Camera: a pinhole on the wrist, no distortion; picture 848 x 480 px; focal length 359.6 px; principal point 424.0 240.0 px. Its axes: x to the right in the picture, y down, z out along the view. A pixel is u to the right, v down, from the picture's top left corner.
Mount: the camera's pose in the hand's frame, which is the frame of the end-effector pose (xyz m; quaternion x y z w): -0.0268 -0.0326 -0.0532 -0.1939 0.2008 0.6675 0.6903
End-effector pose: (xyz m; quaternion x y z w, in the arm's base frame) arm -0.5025 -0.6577 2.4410 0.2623 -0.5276 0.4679 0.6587
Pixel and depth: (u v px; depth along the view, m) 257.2 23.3 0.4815
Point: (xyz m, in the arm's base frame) -0.7379 -0.9528 2.8314
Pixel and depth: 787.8 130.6 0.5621
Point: -1.2172 -0.3822 2.5269
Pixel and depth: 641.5 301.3 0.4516
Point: -0.9798 -0.6521 2.3484
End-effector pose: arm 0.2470 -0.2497 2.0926 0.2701 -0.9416 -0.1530 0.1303
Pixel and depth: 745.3 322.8 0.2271
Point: 0.1711 0.0062 2.1479
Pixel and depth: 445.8 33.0 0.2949
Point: 0.0008 -0.1820 1.9941
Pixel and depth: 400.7 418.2 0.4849
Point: 0.2391 0.1421 1.7824
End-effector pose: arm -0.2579 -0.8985 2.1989 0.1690 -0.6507 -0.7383 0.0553
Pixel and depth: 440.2 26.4 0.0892
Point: -0.2928 -0.8906 2.2123
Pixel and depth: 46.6 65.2 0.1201
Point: -0.3128 -0.7873 2.1297
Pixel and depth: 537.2 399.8 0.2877
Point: -0.1938 -0.7510 2.4366
